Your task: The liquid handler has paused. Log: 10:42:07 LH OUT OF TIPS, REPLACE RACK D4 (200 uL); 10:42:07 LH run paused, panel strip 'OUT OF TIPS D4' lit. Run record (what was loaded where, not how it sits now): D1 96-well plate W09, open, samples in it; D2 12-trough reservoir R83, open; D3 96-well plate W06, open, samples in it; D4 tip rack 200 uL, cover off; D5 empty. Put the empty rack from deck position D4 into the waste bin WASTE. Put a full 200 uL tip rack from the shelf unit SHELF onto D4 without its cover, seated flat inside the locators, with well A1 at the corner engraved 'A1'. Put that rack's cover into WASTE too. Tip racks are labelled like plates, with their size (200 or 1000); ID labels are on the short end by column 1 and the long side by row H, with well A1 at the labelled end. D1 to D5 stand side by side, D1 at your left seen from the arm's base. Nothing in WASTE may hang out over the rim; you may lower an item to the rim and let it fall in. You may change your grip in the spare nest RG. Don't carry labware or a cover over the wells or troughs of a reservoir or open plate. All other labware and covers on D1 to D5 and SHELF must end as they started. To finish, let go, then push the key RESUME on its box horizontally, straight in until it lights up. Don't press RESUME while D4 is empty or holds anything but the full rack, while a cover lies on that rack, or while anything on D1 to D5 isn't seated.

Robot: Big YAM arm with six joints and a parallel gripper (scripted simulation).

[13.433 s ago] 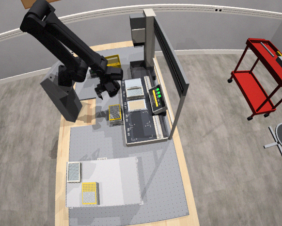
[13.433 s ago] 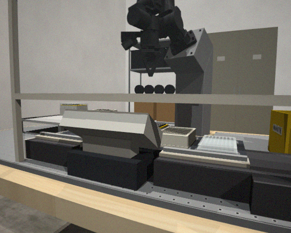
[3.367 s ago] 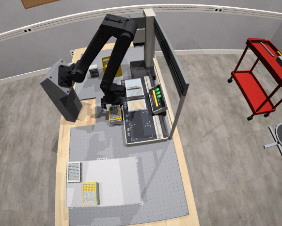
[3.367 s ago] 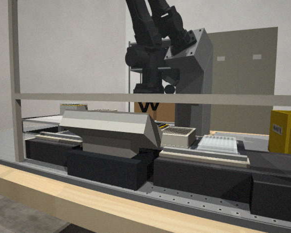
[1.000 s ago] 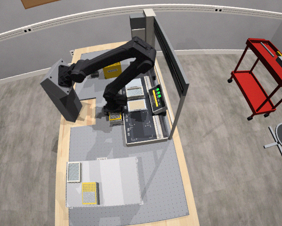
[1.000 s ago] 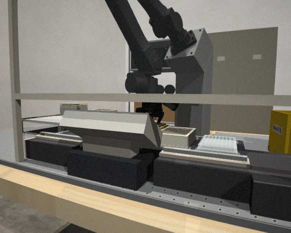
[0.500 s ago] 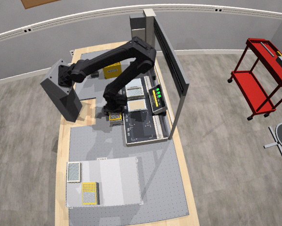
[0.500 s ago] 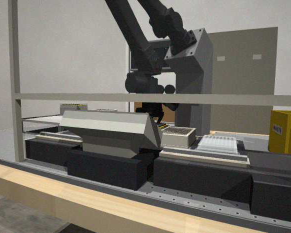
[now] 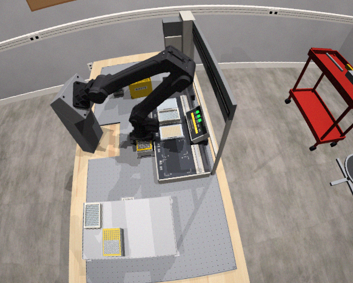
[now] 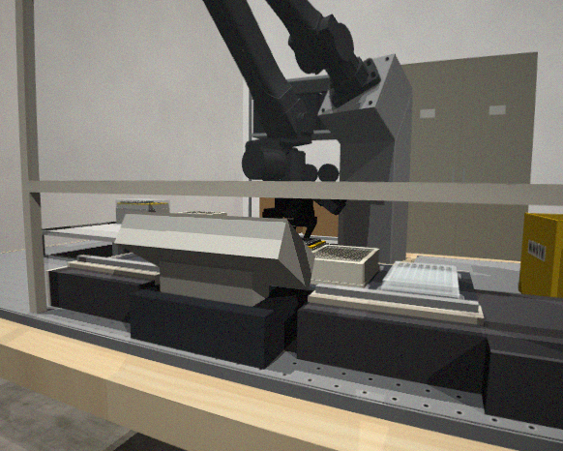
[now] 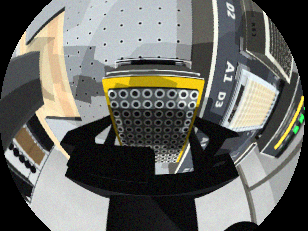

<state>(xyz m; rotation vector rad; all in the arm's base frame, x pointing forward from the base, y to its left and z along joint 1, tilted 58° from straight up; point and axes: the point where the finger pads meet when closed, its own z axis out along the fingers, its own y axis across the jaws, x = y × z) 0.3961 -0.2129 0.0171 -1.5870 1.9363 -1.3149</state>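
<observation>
My hand is 4 cm above the black spare nest. Round my hand: reservoir: 21 cm ahead, 5 cm to the left, 2 cm above; then tan plate: 16 cm ahead, 4 cm to the right, 2 cm above; then clear plate: 26 cm ahead, 14 cm to the left, 2 cm above.
</observation>
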